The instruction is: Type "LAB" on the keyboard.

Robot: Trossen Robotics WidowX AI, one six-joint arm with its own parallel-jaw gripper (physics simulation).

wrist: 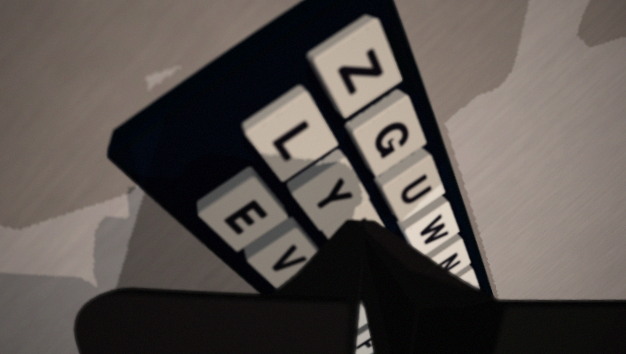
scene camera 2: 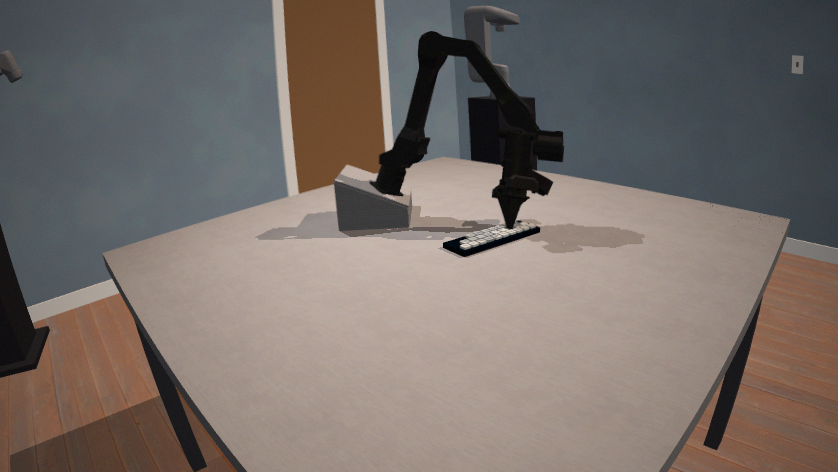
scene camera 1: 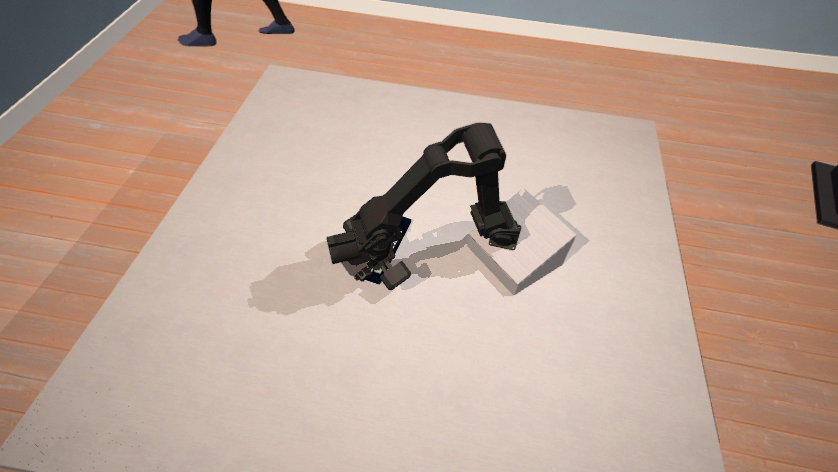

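Seen in the pictures: gripper, fingertip midpoint: [wrist: 359, 234] [scene camera 2: 509, 228]; arm's base, link origin: [scene camera 2: 386, 189] [scene camera 1: 505, 235].
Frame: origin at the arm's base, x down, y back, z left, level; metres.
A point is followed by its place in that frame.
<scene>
The dark blue keyboard [scene camera 2: 454, 246] @(x 0.064, y -0.277, z 0.004 m) [wrist: 175, 135] @(x 0.064, y -0.246, z 0.204 m) with white letter keys lies on the table; the arm covers most of it in scene camera 1. In the wrist view the L key [wrist: 295, 132] @(x 0.058, y -0.268, z 0.192 m) is at the end of the middle row, followed by the Y key [wrist: 331, 195] @(x 0.059, y -0.268, z 0.171 m). The key after Y is almost wholly hidden behind the fingertips, its letter covered. The A key cannot be made out. My gripper [scene camera 2: 511, 226] @(x 0.062, y -0.270, z 0.150 m) [wrist: 359, 234] @(x 0.062, y -0.270, z 0.150 m) is shut and empty, pointing down, its tips at the key just past Y; whether they touch it is hidden.
The arm's base stands on a grey wedge block [scene camera 1: 542, 237] @(x -0.023, y 0.082, z -0.013 m) [scene camera 2: 372, 206] @(x 0.021, y -0.043, z -0.058 m) on the table [scene camera 1: 351, 381] @(x 0.074, y -0.179, z 0.443 m) [scene camera 2: 410, 328] @(x 0.075, y -0.492, z -0.216 m). A person's legs [scene camera 1: 202, 17] show beyond the table in scene camera 1. A grey robot arm [scene camera 2: 477, 46] @(x -0.330, y -0.158, z 0.171 m) stands on a black pedestal [scene camera 2: 483, 131] behind the table.
</scene>
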